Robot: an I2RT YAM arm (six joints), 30 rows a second.
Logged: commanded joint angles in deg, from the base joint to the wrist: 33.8 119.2 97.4 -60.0 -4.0 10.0; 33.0 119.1 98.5 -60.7 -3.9 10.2; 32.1 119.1 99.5 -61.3 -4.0 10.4; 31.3 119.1 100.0 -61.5 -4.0 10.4; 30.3 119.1 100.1 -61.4 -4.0 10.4; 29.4 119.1 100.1 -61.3 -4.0 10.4; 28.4 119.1 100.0 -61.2 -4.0 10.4; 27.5 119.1 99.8 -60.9 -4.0 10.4; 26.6 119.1 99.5 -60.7 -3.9 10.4; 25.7 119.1 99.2 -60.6 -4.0 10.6; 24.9 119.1 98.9 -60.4 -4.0 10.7; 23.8 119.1 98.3 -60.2 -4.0 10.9; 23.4 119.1 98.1 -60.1 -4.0 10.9; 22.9 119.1 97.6 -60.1 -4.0 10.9; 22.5 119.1 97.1 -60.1 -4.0 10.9; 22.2 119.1 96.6 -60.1 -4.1 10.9; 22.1 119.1 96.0 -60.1 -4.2 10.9; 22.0 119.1 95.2 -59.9 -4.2 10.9; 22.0 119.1 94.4 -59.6 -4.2 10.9; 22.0 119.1 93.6 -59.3 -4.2 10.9; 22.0 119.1 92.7 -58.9 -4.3 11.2
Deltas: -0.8 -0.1 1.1 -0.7 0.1 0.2; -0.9 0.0 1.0 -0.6 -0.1 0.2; -0.8 0.0 0.5 -0.2 0.0 0.0; -1.0 0.0 0.1 0.1 0.0 0.0; -0.9 0.0 0.0 0.1 0.0 0.0; -1.0 0.0 -0.1 0.1 0.0 0.0; -0.9 0.0 -0.2 0.3 0.0 0.0; -0.9 0.0 -0.3 0.2 0.1 0.0; -0.9 0.0 -0.3 0.1 -0.1 0.2; -0.8 0.0 -0.3 0.2 0.0 0.1; -1.1 0.0 -0.6 0.2 0.0 0.2; -0.4 0.0 -0.2 0.1 0.0 0.0; -0.5 0.0 -0.5 0.0 0.0 0.0; -0.4 0.0 -0.5 0.0 0.0 0.0; -0.3 0.0 -0.5 0.0 -0.1 0.0; -0.1 0.0 -0.6 0.0 -0.1 0.0; -0.1 0.0 -0.8 0.2 0.0 0.0; 0.0 0.0 -0.8 0.3 0.0 0.0; 0.0 0.0 -0.8 0.3 0.0 0.0; 0.0 0.0 -0.9 0.4 -0.1 0.3
